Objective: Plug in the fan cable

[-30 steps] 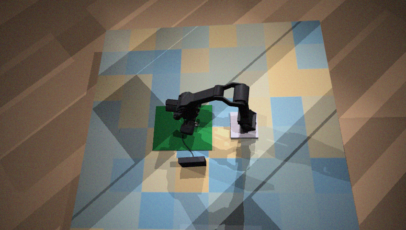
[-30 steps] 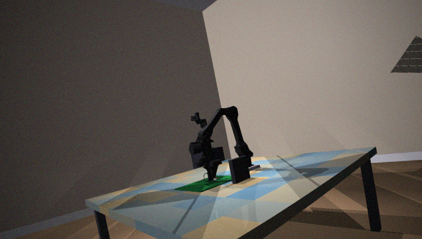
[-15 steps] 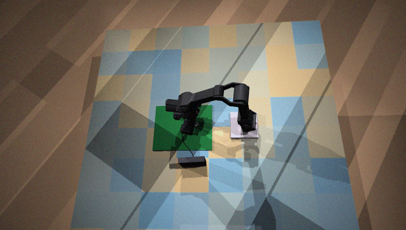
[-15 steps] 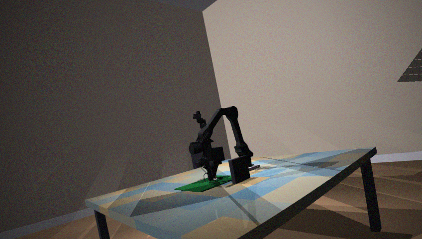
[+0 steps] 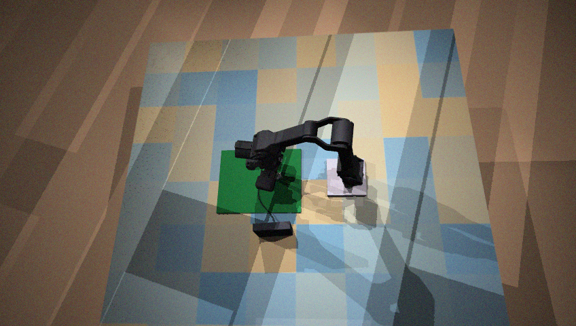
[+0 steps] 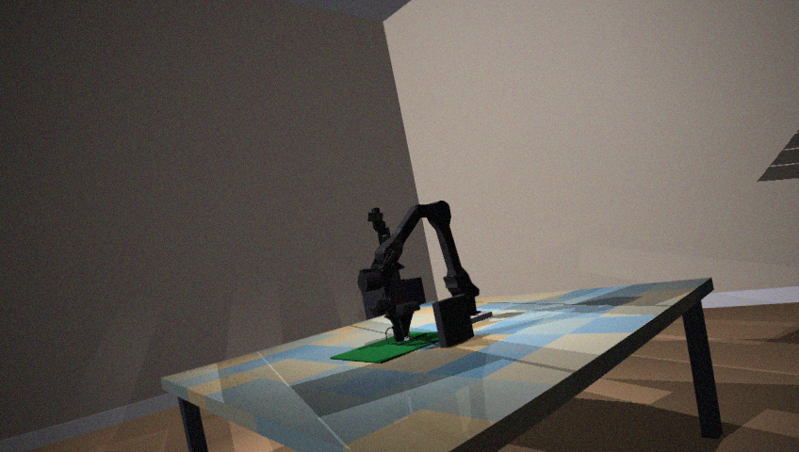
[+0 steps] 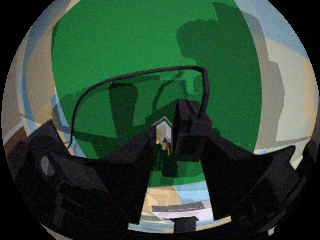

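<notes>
Right now my gripper tip is 10 mm to the left of the dark fan plug and 10 mm below it. The rest, counted from my gripper tip: black fan block: 200 mm to the left, 40 mm above, 30 mm ahead.
</notes>
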